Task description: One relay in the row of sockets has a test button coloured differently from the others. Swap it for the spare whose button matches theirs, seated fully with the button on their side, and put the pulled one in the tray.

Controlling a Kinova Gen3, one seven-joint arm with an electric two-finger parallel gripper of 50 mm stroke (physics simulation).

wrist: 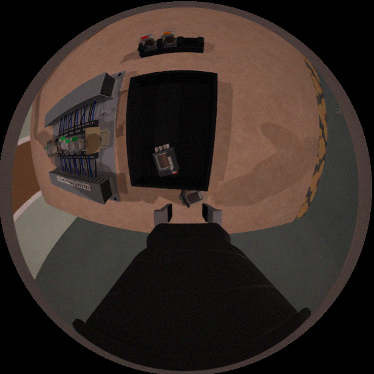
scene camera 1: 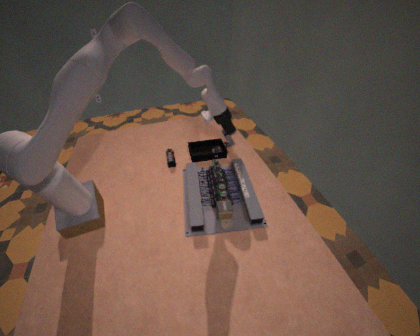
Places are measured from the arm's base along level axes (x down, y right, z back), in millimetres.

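Where they show: gripper, between the fingertips: point(scene camera 1: 230, 141); arm's base, origin of its link: point(scene camera 1: 78, 202).
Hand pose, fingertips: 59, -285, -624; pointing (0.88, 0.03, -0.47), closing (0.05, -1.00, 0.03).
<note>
Each offset is from my fingertips to the top centre of the thing, as dx, dy, dz. "*": to the spot under its first point.
My gripper point(scene camera 1: 229, 138) point(wrist: 187, 209) is open and empty, low over the table beside the tray. A loose grey relay point(wrist: 193, 197) lies on its side on the table, just outside the tray and ahead of the fingertips; its button colour does not show. Another relay {+1, +34, +79} point(scene camera 1: 216, 149) point(wrist: 164, 161) with a red mark lies inside the black tray {* +14, +81, +169} point(scene camera 1: 200, 159) point(wrist: 172, 75). The row of socketed relays {-47, +306, +143} point(scene camera 1: 221, 187) point(wrist: 74, 145) shows green buttons; some are too small to tell. A black holder {+2, +34, +296} point(scene camera 1: 171, 164) point(wrist: 191, 46) carries a red-marked relay point(wrist: 149, 42) and an orange-marked relay point(wrist: 169, 38).
The grey panel {+15, +289, +142} point(scene camera 1: 207, 227) point(wrist: 113, 135) lies beside the tray, with raised wire ducts {-18, +277, +235} point(scene camera 1: 194, 200) point(wrist: 80, 101) along both sides of the sockets and a beige block {-21, +380, +153} point(scene camera 1: 224, 207) point(wrist: 93, 140) at the row's end. The table edge is close to the gripper.
</note>
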